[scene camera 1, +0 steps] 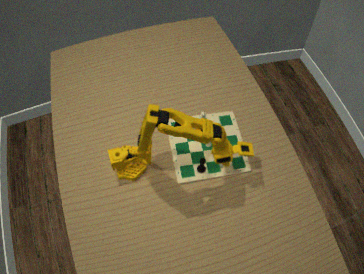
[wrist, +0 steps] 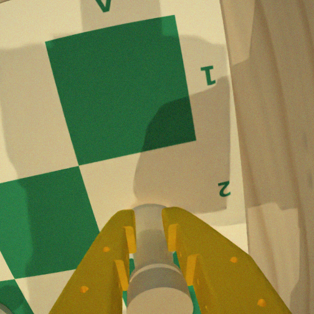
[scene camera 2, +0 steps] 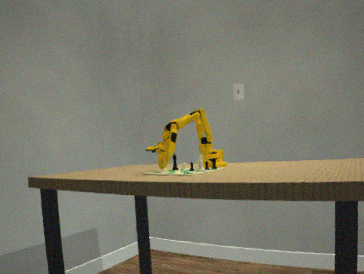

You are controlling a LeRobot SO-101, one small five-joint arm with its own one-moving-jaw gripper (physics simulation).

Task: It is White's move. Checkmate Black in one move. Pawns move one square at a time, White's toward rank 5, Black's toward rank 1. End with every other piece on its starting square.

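Places are measured from the arm's base along level axes (x down, y right, z back), in centimetres.
Pixels of known places: hand, tool point: [scene camera 1: 227,161] [scene camera 2: 162,167]; arm's base, link origin: [scene camera 1: 135,162].
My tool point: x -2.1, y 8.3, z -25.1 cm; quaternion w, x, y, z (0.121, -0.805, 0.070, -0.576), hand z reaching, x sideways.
For each thing: its top centre in the pictures, then the offset to it from my tool point.
- tall black piece, top centre: [scene camera 1: 203,158] [scene camera 2: 174,153] dx -4.9, dy -0.5, dz +7.7 cm
- small white piece, top centre: [scene camera 2: 184,162] dx -1.7, dy -7.6, dz +3.0 cm
- tall white piece, top centre: [scene camera 2: 200,153] dx -4.9, dy -15.0, dz +2.2 cm
- wider black piece, top centre: [scene camera 2: 213,160] dx -1.9, dy -16.5, dz +9.7 cm
My gripper [scene camera 1: 224,162] [scene camera 2: 162,167] [wrist: 149,220] is low over the board [scene camera 1: 178,176] [scene camera 2: 151,173] [wrist: 202,25]. Its two jaws press on the sides of a white piece [wrist: 159,297], with a rounded, stepped top. In the wrist view the piece's far end is over the pale square beside label 2; contact with the board cannot be told. A tall black piece [scene camera 2: 175,163] stands near the gripper. A small white piece [scene camera 2: 184,166], small black pieces [scene camera 2: 191,167] [scene camera 2: 207,165], a tall white piece [scene camera 2: 200,162] and a wider black piece [scene camera 2: 214,163] stand along the board.
In scene camera 1 a black piece [scene camera 1: 201,166] stands near the board's front edge. White pieces [scene camera 1: 203,115] [scene camera 1: 208,144] show partly behind the arm. The arm's base [scene camera 1: 130,162] is left of the board. Part of a pale piece [wrist: 4,307] shows at the wrist view's lower left.
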